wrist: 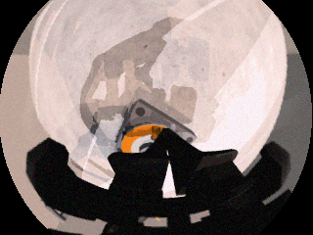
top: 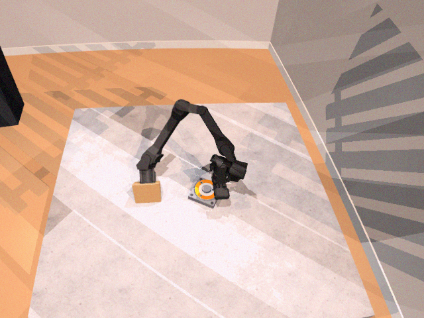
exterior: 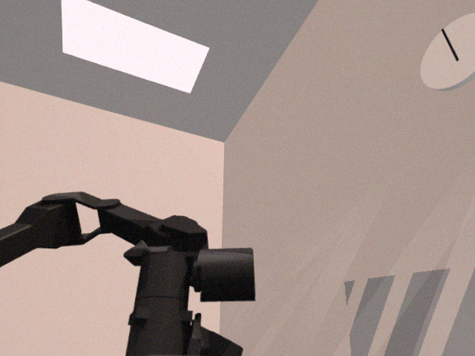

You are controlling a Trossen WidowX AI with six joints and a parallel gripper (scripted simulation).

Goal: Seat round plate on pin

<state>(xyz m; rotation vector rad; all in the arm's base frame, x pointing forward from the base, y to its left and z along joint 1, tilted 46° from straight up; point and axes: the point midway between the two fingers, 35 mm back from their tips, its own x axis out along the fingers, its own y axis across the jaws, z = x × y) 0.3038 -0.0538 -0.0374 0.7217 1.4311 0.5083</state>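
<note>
Now: the grey square base 5 cm behind my gripper tip, 2 cm to the left of it and 2 cm below it.
</note>
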